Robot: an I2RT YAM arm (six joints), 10 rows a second.
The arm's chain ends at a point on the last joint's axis. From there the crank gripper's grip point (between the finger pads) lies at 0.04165 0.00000 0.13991 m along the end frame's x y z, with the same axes.
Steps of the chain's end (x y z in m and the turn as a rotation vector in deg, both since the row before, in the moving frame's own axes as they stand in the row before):
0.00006 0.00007 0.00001 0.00 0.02 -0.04
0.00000 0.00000 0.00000 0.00 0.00 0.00
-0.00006 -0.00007 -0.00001 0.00 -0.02 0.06
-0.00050 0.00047 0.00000 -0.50 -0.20 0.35
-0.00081 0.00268 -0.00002 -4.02 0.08 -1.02
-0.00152 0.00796 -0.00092 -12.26 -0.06 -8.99
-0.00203 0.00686 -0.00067 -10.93 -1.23 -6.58
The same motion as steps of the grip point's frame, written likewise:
0.00011 0.00004 0.00000 0.00 0.02 -0.04
0.00000 0.00000 0.00000 0.00 0.00 0.00
-0.00011 -0.00003 0.00000 0.00 -0.02 0.06
-0.00099 0.00194 0.00014 -0.50 -0.20 0.35
-0.00053 0.01174 -0.00040 -4.02 0.08 -1.02
0.00016 0.03110 -0.00337 -12.26 -0.06 -8.99
-0.00377 0.02884 -0.00190 -10.93 -1.23 -6.58

